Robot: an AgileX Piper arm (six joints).
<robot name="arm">
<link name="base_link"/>
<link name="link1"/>
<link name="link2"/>
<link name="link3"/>
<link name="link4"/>
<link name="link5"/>
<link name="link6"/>
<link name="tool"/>
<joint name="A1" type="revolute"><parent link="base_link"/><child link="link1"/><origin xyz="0 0 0.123" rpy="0 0 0"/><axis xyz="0 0 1"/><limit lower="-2.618" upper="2.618"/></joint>
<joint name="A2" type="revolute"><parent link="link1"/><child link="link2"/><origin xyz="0 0 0" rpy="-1.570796 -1.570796 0"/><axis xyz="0 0 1"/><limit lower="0" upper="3.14"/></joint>
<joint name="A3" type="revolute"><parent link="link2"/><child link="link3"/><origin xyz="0.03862 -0.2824 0" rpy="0 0 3.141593"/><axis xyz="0 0 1"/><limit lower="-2.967" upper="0"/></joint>
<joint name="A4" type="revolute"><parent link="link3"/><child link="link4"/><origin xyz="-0.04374 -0.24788 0" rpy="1.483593 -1.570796 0"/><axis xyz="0 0 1"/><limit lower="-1.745" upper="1.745"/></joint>
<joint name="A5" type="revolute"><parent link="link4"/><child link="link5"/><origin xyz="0 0 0" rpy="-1.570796 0 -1.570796"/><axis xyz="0 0 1"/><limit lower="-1.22" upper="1.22"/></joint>
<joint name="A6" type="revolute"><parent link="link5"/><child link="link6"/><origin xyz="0 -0.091 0" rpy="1.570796 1.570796 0"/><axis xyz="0 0 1"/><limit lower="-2.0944" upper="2.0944"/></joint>
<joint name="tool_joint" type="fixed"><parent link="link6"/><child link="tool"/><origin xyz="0 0 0" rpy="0 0 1.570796"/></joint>
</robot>
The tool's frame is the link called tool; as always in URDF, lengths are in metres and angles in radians.
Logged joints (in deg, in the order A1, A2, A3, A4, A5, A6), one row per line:
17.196 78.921 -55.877 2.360 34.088 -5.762
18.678 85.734 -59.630 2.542 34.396 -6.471
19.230 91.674 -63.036 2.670 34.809 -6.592
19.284 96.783 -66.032 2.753 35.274 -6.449
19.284 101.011 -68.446 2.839 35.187 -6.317
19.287 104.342 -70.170 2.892 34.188 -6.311
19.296 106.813 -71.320 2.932 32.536 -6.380
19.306 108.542 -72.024 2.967 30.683 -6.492
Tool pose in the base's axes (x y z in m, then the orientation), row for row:
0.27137 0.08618 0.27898 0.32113 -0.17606 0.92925 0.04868
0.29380 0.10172 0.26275 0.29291 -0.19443 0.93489 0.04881
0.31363 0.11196 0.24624 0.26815 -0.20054 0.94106 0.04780
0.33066 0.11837 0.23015 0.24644 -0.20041 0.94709 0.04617
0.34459 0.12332 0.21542 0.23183 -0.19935 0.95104 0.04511
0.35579 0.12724 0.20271 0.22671 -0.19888 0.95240 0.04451
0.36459 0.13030 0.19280 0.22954 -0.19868 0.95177 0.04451
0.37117 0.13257 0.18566 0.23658 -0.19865 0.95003 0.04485
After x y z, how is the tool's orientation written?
As a quaternion, w x y z.
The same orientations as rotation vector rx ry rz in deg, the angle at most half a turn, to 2 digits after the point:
-26.50 139.86 7.33
-29.68 142.69 7.45
-30.99 145.44 7.39
-31.32 148.02 7.22
-31.39 149.77 7.10
-31.40 150.39 7.03
-31.33 150.06 7.02
-31.21 149.24 7.05

